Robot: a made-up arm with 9 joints. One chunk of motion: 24 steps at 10 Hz.
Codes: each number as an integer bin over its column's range. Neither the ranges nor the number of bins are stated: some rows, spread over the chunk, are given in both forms.
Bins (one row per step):
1: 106 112 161 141 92 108 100 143 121
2: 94 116 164 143 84 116 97 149 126
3: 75 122 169 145 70 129 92 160 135
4: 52 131 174 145 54 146 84 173 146
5: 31 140 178 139 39 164 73 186 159
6: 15 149 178 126 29 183 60 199 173
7: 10 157 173 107 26 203 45 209 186
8: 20 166 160 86 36 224 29 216 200
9: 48 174 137 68 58 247 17 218 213
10: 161 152 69 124 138 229 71 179 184
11: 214 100 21 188 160 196 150 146 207
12: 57 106 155 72 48 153 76 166 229
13: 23 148 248 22 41 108 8 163 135
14: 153 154 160 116 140 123 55 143 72
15: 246 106 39 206 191 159 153 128 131
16: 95 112 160 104 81 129 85 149 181
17: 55 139 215 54 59 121 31 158 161
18: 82 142 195 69 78 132 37 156 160
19: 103 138 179 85 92 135 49 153 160
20: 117 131 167 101 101 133 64 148 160
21: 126 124 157 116 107 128 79 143 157
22: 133 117 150 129 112 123 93 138 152
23: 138 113 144 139 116 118 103 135 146
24: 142 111 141 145 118 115 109 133 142
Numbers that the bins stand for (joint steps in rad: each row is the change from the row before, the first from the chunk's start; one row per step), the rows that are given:
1: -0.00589 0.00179 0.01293 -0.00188 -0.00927 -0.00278 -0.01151 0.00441 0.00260
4: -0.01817 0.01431 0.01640 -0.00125 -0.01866 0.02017 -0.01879 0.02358 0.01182
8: -0.02545 0.03736 0.01267 -0.01051 -0.02311 0.06728 -0.04381 0.05107 0.03173
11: 0.01867 -0.00612 -0.02440 0.00549 0.00753 0.05037 0.01124 0.00633 0.03431
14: 0.00480 0.02946 0.01267 -0.00580 0.00259 0.00628 -0.03198 0.00441 -0.01546
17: -0.01749 0.01958 0.02733 -0.01553 -0.01742 0.00507 -0.04290 0.01400 0.01735
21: -0.00134 0.00969 0.01187 -0.00580 -0.00556 0.00930 -0.02106 0.00441 0.01587
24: 0.00230 0.00113 0.00760 -0.00125 -0.00285 0.00145 -0.00742 -0.00198 0.01035
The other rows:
2: -0.00862 0.00442 0.01373 -0.00157 -0.01125 0.00205 -0.01287 0.00824 0.00445
3: -0.01294 0.00838 0.01507 -0.00125 -0.01471 0.00991 -0.01515 0.01527 0.00776
5: -0.02295 0.02024 0.01747 -0.00220 -0.02236 0.03104 -0.02379 0.03189 0.01661
6: -0.02659 0.02616 0.01747 -0.00424 -0.02484 0.04252 -0.02971 0.04020 0.02177
7: -0.02773 0.03144 0.01613 -0.00722 -0.02558 0.05460 -0.03653 0.04660 0.02656
9: -0.01908 0.04264 0.00653 -0.01333 -0.01767 0.08117 -0.04927 0.05235 0.03652
10: 0.00662 0.02814 -0.01160 -0.00455 0.00209 0.07030 -0.02470 0.02742 0.02583
12: -0.01704 -0.00216 0.01133 -0.01271 -0.02014 0.02440 -0.02243 0.01911 0.04242
13: -0.02477 0.02551 0.03613 -0.02055 -0.02187 -0.00278 -0.05336 0.01719 0.00776
15: 0.02595 -0.00216 -0.01960 0.00831 0.01519 0.02802 0.01260 -0.00518 0.00629
16: -0.00839 0.00179 0.01267 -0.00769 -0.01199 0.00991 -0.01833 0.00824 0.02472
18: -0.01135 0.02155 0.02200 -0.01318 -0.01273 0.01172 -0.04017 0.01272 0.01698
19: -0.00657 0.01892 0.01773 -0.01067 -0.00927 0.01353 -0.03471 0.01080 0.01698
20: -0.00339 0.01431 0.01453 -0.00816 -0.00705 0.01232 -0.02789 0.00760 0.01698
22: 0.00025 0.00508 0.01000 -0.00376 -0.00433 0.00628 -0.01469 0.00121 0.01403
23: 0.00139 0.00245 0.00840 -0.00220 -0.00334 0.00326 -0.01015 -0.00071 0.01182

